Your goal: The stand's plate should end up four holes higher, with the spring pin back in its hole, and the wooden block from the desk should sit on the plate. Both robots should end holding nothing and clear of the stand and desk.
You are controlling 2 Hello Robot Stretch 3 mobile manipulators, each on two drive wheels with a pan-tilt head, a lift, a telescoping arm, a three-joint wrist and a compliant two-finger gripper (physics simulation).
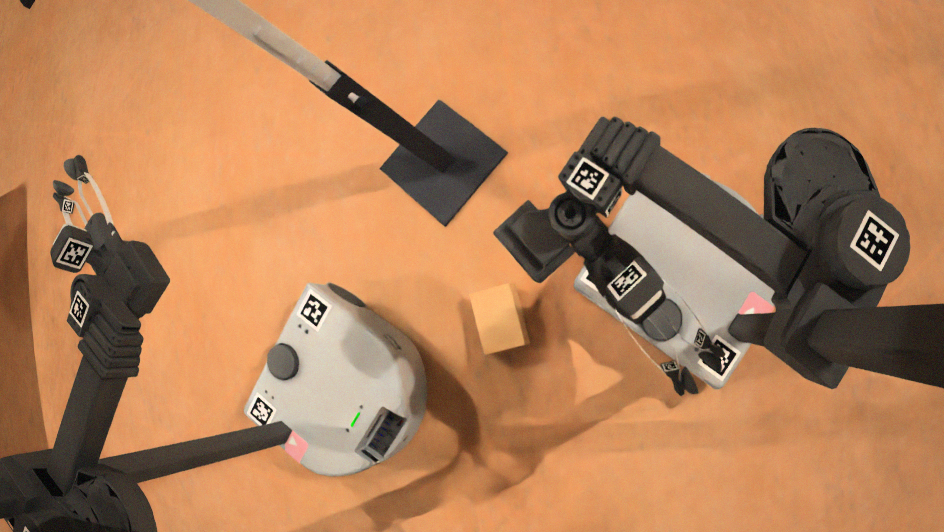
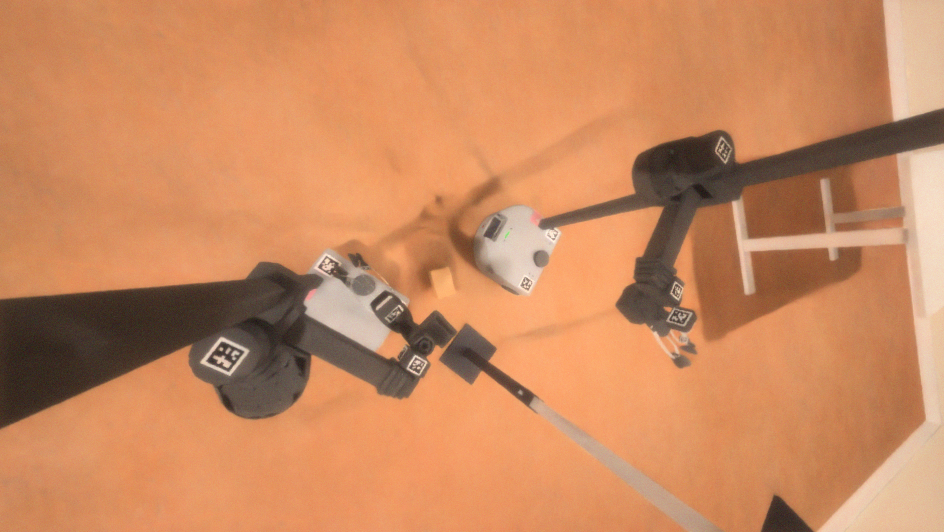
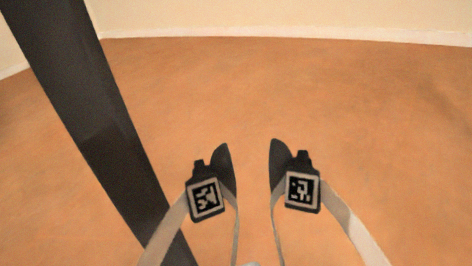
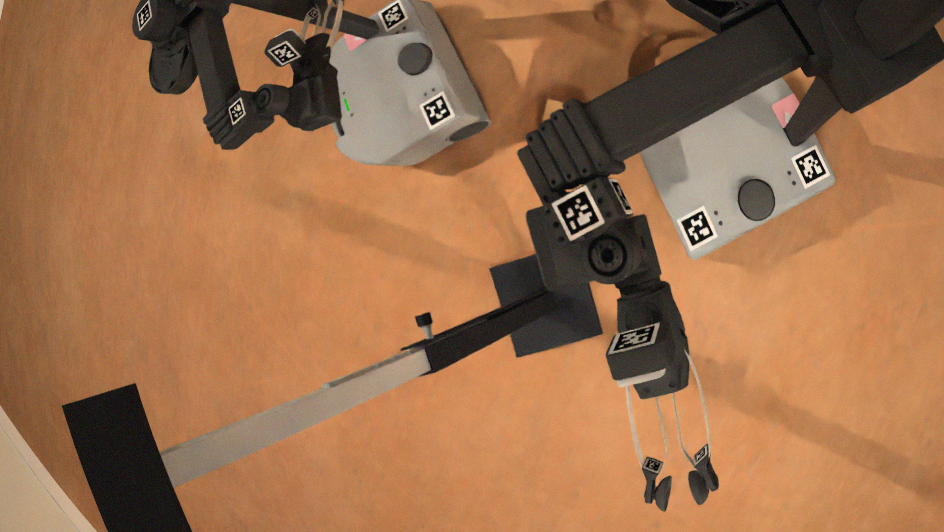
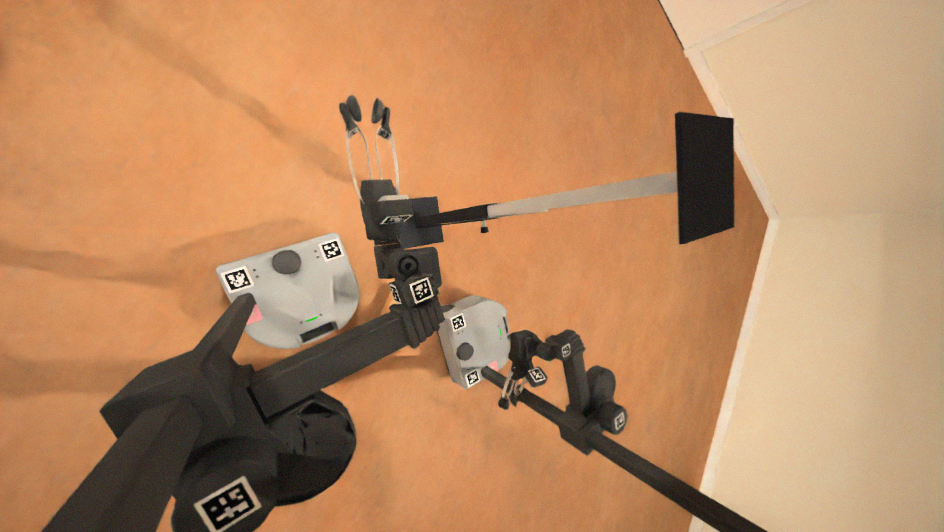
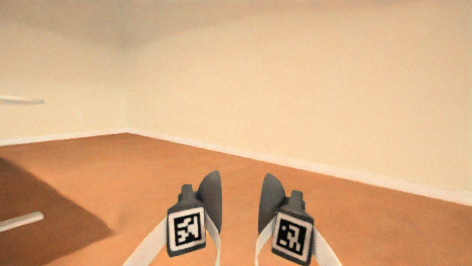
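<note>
r1's gripper [image 1: 694, 368] [image 3: 251, 162] [image 5: 511, 395] is open and empty, above its own base. r2's gripper [image 4: 680, 489] [image 5: 366, 109] [image 6: 240, 197] [image 1: 69, 177] is open and empty, extended past the stand's foot, apart from the post. The stand's black plate [image 4: 125, 456] [image 5: 706, 178] is level at the top of the light inner post [image 4: 297, 416] [image 5: 594, 192], with no block on it. The pin's knob [image 4: 423, 320] [image 5: 484, 229] is beside the dark sleeve; its seating is unclear. A wooden block [image 1: 499, 318] [image 2: 442, 282] sits on the floor between the bases.
r1's base [image 4: 403, 99] and r2's base [image 1: 343, 370] [image 5: 297, 297] flank the block. The stand's foot [image 1: 423, 188] [image 2: 456, 370] is near both. White desk legs [image 2: 819, 239] stand beyond r2's arm; the desk top is unclear. Walls [image 5: 839, 330] border the floor.
</note>
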